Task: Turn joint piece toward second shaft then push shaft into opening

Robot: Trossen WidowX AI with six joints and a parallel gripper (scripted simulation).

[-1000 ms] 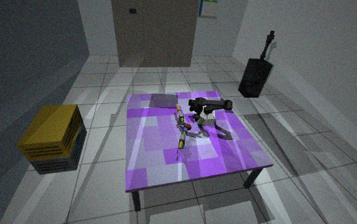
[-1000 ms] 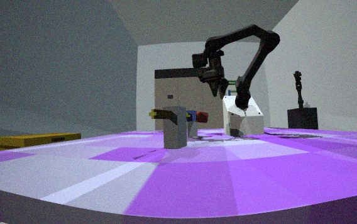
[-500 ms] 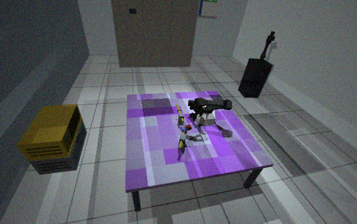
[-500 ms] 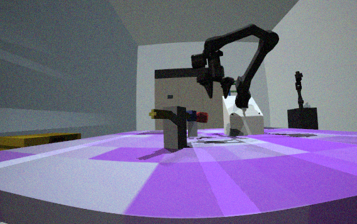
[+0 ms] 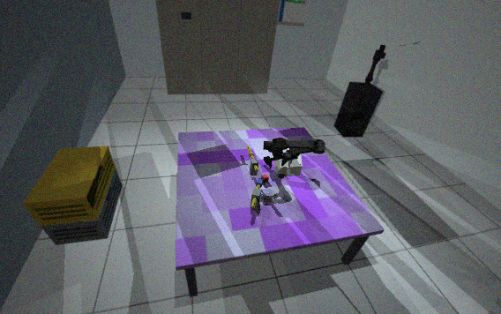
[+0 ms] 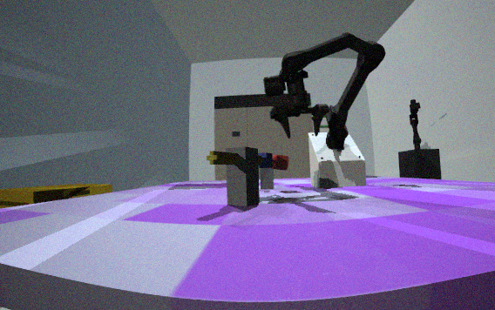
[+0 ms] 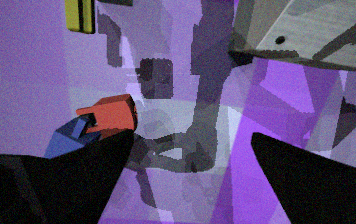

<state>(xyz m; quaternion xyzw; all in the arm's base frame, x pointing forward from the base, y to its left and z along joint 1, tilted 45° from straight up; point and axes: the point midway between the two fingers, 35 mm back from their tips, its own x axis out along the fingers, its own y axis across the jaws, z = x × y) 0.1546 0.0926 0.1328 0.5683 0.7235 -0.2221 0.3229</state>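
My gripper tip is 80 mm short of the red joint piece, 30 mm to the right of it and 80 mm above it.
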